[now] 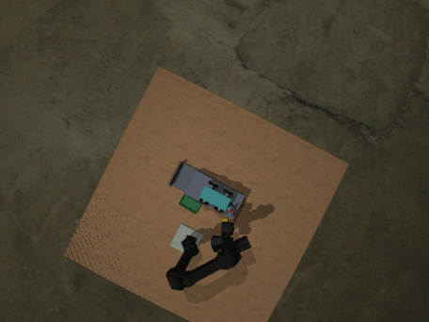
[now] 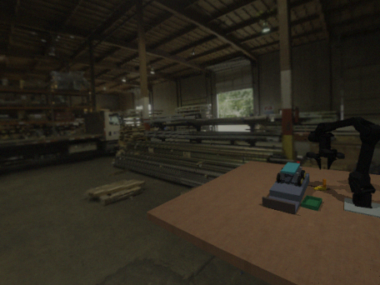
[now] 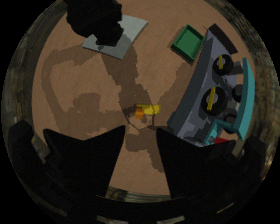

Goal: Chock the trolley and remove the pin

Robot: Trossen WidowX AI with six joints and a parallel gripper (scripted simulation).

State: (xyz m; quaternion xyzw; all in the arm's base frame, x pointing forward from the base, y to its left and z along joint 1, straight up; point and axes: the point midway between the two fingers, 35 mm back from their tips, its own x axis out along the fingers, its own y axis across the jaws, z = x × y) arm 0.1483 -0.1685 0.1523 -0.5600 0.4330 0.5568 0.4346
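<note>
Now: gripper tip 110 mm above the yellow chock and 20 mm short of it. Also, from my gripper tip: red-headed stop pin 140 mm ahead, 10 mm to the left; grey ramp 170 mm ahead, 120 mm to the left, 80 mm below; teal trolley 170 mm ahead, 110 mm to the left, 10 mm below.
</note>
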